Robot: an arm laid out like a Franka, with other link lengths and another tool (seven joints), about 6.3 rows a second.
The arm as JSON. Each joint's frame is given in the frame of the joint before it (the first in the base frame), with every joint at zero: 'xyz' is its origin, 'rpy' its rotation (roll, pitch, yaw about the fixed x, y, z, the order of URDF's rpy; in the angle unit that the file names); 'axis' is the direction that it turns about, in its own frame. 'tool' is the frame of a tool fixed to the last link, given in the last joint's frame.
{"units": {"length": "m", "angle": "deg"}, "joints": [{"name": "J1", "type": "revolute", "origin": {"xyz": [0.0, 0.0, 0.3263], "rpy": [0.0, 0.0, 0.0]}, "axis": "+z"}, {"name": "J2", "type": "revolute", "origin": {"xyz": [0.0, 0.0, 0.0], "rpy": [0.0, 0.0, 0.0]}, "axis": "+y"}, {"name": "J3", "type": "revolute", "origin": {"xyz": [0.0, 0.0, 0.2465], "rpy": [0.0, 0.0, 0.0]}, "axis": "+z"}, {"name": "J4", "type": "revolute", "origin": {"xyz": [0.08, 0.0, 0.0], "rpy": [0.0, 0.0, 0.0]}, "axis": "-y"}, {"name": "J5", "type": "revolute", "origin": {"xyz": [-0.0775, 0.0, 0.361], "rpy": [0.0, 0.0, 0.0]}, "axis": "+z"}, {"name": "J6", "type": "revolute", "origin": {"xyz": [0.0, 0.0, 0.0], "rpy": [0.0, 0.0, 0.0]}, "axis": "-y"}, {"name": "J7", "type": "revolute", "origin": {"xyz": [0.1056, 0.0, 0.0], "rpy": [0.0, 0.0, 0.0]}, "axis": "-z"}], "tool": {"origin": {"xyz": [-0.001, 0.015, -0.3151], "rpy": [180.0, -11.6, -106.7]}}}
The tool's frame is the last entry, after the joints.
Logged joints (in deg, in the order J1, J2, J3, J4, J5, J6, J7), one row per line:
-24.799 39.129 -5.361 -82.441 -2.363 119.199 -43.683
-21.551 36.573 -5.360 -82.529 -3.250 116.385 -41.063
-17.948 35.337 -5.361 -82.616 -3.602 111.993 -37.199
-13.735 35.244 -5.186 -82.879 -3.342 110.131 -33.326
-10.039 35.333 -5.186 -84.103 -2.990 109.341 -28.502
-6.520 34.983 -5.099 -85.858 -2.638 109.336 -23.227
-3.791 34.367 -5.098 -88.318 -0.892 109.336 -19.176
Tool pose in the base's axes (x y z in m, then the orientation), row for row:
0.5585 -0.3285 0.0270 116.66 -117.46 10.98
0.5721 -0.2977 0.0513 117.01 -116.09 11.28
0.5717 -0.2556 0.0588 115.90 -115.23 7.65
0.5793 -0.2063 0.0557 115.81 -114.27 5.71
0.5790 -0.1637 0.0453 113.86 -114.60 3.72
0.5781 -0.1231 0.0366 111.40 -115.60 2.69
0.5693 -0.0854 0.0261 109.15 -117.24 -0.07
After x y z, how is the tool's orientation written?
As a rotation vector, in degrees.
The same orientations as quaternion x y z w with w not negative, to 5 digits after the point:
0.69783 -0.70262 0.06568 0.12263
0.70235 -0.69683 0.06771 0.12868
0.70115 -0.69709 0.04628 0.14251
0.70338 -0.69403 0.03468 0.14958
0.69555 -0.70007 0.02272 0.15997
0.68385 -0.70963 0.01651 0.16881
0.67124 -0.72099 -0.00043 0.17207

